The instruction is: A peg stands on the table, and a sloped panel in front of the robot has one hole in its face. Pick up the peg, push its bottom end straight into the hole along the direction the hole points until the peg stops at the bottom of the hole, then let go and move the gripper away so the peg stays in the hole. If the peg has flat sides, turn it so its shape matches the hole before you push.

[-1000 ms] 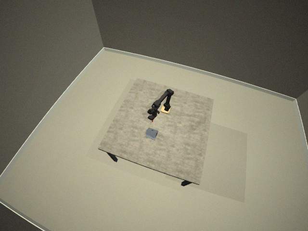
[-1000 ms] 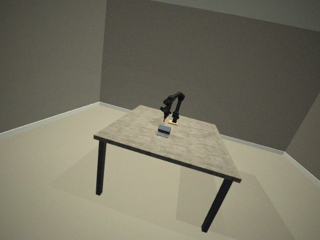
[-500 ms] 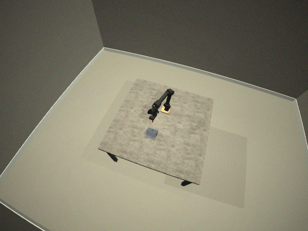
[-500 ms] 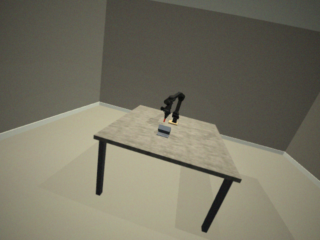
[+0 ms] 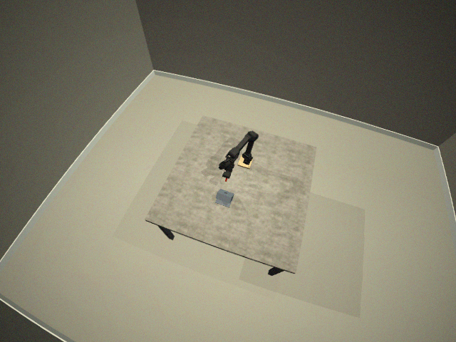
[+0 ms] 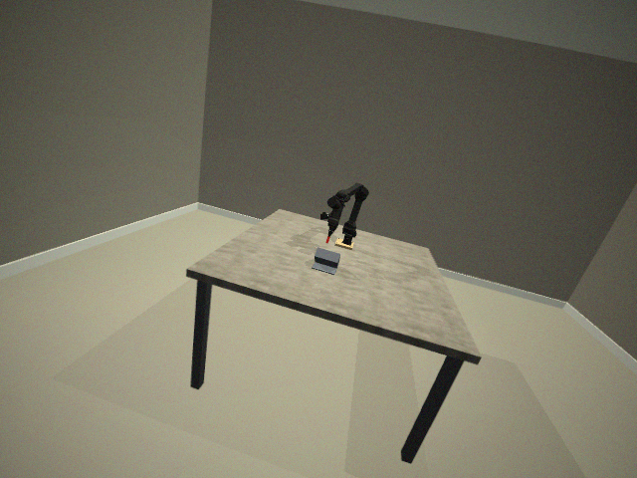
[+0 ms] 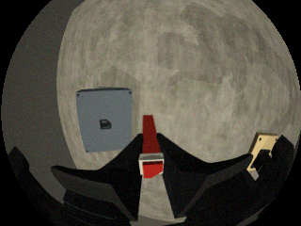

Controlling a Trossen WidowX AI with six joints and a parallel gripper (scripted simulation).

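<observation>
The grey sloped panel is 13 cm ahead of my gripper tip, 8 cm below it and 4 cm to the left of it. The rest, counted from my gripper tip: red peg 2 cm above, 1 cm behind.
</observation>
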